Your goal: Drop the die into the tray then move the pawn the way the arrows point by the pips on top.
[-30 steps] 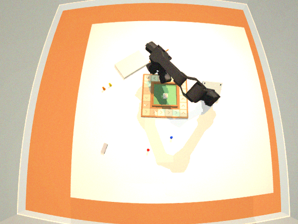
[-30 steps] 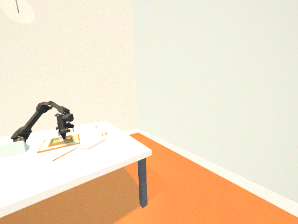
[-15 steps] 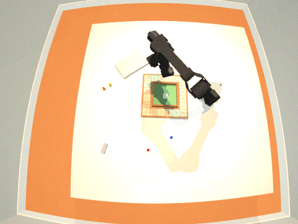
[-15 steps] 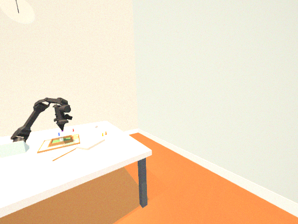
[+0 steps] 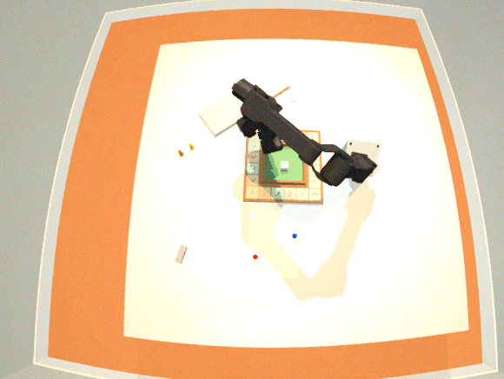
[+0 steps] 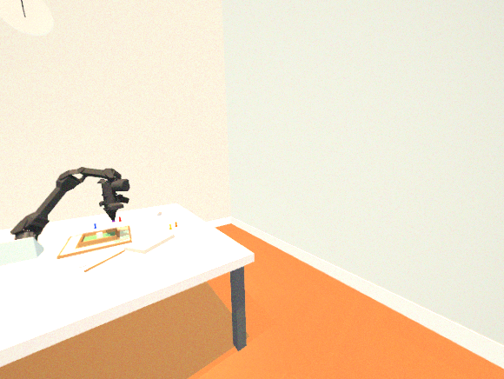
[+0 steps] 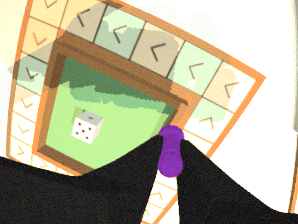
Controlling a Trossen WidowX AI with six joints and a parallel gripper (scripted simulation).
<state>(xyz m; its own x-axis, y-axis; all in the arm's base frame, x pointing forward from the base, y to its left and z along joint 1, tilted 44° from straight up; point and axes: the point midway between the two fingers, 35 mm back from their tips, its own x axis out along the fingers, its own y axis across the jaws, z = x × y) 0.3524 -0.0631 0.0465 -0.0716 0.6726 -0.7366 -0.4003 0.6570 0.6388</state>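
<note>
Right now the white die is 90 mm below my gripper tip, 80 mm behind it and 60 mm to the left of it. From my gripper tip the other things lie so: white flat slab (170 mm ahead, 140 mm to the right, 110 mm below); then green dice tray (110 mm below, 80 mm behind, 50 mm to the left); then purple pawn (10 mm above).
</note>
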